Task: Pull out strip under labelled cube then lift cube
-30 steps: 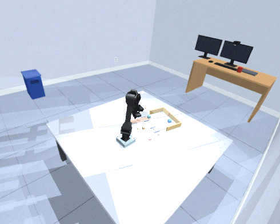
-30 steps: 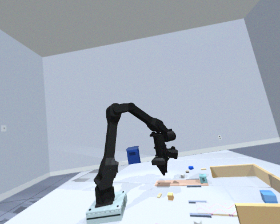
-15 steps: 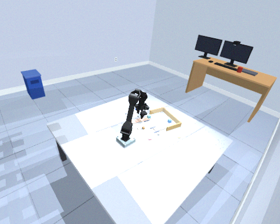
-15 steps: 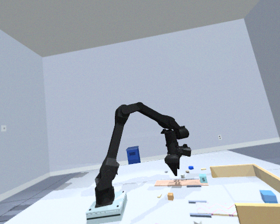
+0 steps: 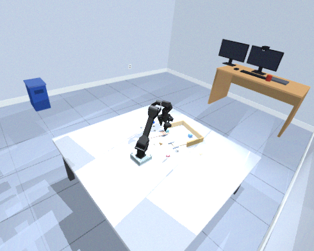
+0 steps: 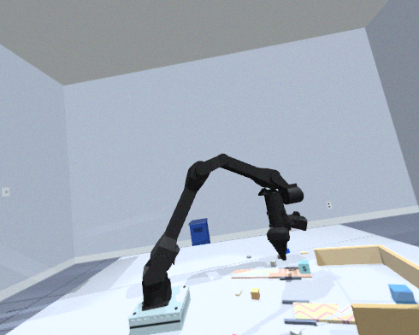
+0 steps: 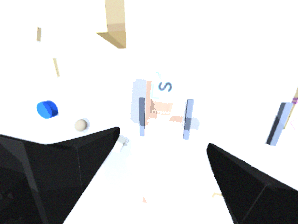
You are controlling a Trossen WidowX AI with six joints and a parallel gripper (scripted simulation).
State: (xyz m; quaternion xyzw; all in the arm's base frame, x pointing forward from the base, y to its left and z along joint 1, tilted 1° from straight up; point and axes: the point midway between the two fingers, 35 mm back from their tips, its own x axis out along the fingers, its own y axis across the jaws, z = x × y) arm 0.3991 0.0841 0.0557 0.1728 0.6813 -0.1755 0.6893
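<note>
Right now the labelled teal cube is 5 cm ahead of my gripper tip, 4 cm below it and 2 cm to the right of it. Round my gripper tip: orange cube: 14 cm behind, 9 cm to the right, 5 cm below.
</note>
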